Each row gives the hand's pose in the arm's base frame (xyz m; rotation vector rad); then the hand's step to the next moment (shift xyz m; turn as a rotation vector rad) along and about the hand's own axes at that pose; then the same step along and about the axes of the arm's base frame.
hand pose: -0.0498 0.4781 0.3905 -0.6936 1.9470 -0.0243
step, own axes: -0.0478 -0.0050 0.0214 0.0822 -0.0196 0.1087
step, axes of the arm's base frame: 0.0349 0.0246 0.0307 0.0741 -0.0252 -0.1132
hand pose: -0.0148 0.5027 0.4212 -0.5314 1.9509 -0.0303
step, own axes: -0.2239 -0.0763 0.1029 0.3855 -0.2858 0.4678
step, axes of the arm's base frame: 0.1921 0.0380 0.1679 0.3790 -0.3020 -0.4629
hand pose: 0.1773 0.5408 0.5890 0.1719 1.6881 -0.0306
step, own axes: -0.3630 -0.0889 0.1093 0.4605 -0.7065 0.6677
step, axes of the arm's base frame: 0.1375 -0.1357 0.3381 0.5120 -0.7347 -0.5959
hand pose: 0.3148 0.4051 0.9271 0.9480 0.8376 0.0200
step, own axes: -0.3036 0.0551 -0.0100 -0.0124 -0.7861 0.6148
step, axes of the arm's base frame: -0.1986 -0.0693 0.2259 0.1239 -0.9167 -0.3747
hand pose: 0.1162 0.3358 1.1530 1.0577 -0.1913 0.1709
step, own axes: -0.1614 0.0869 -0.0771 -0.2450 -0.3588 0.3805
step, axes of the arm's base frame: -0.1709 0.1016 -0.0016 -0.1831 -0.5173 -0.1802
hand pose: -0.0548 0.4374 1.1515 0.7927 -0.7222 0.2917
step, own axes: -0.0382 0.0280 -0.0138 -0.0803 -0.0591 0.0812
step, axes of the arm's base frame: -0.0350 0.0300 -0.0176 -0.0680 -0.0979 -0.0482
